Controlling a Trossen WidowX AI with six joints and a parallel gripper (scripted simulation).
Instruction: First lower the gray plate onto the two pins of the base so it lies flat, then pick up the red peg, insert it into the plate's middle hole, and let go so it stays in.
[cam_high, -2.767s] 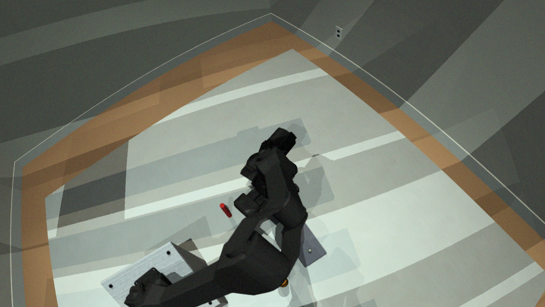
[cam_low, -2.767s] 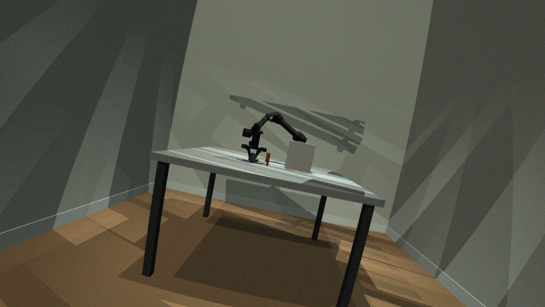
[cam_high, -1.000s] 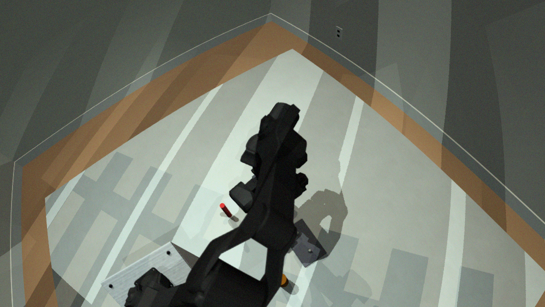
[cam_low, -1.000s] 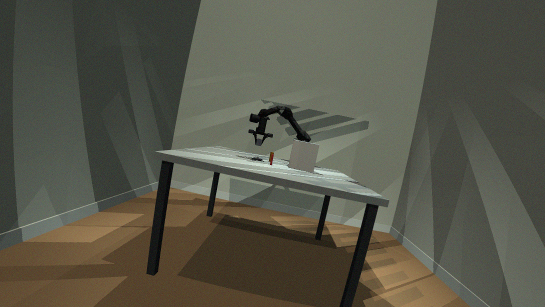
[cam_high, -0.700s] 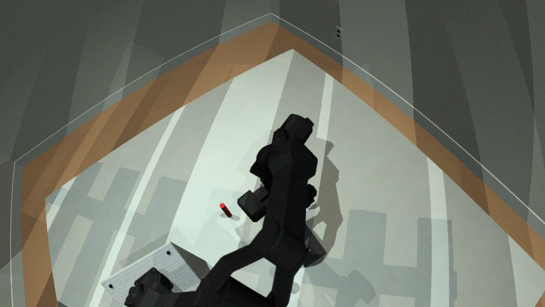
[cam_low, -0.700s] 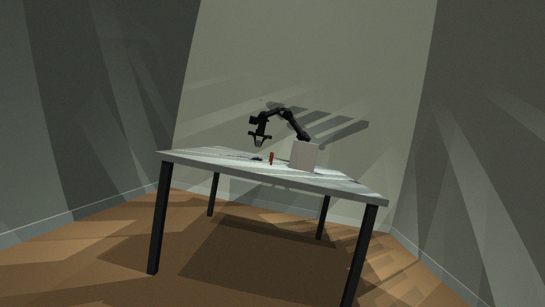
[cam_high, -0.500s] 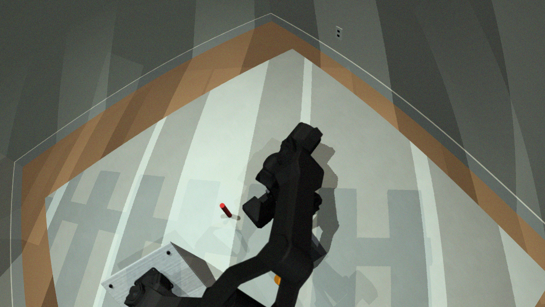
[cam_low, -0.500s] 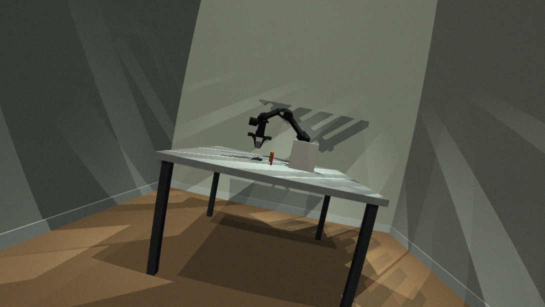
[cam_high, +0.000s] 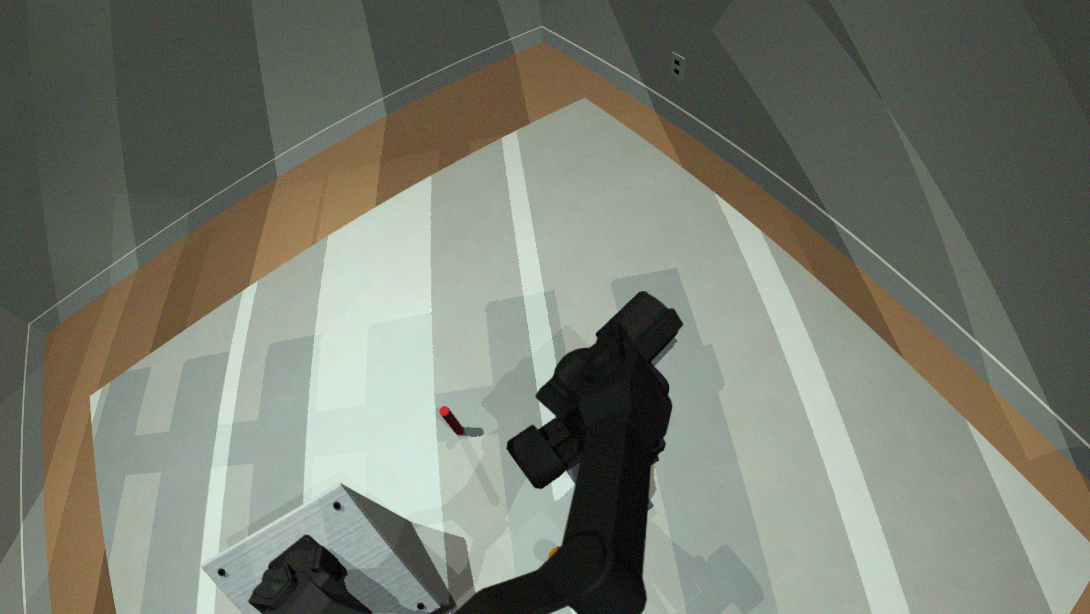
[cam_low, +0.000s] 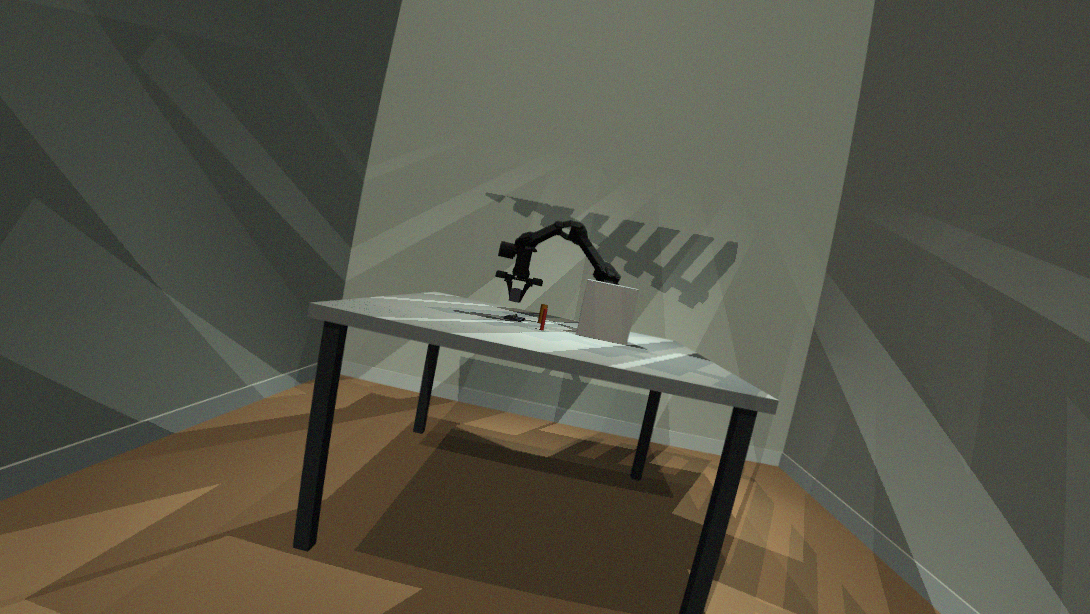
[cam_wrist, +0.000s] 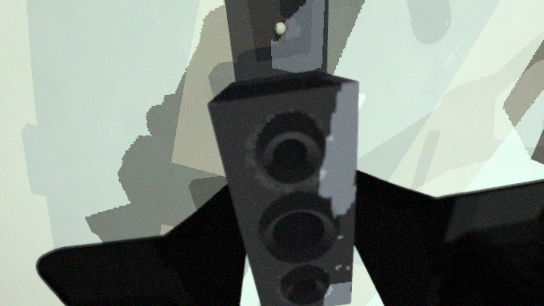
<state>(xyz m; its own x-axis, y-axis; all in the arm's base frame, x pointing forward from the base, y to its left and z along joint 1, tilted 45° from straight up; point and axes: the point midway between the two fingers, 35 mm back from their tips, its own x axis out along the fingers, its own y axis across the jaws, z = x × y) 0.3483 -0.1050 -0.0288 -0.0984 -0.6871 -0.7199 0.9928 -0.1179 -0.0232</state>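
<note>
My gripper tip is now 70 mm above the base, 40 mm to the left of it and 10 mm past it. Round my gripper tip: orange cylinder 120 mm behind, 90 mm to the right, 40 mm below; red peg 160 mm to the left, 120 mm behind, 40 mm below; gray plate 30 mm above.
</note>
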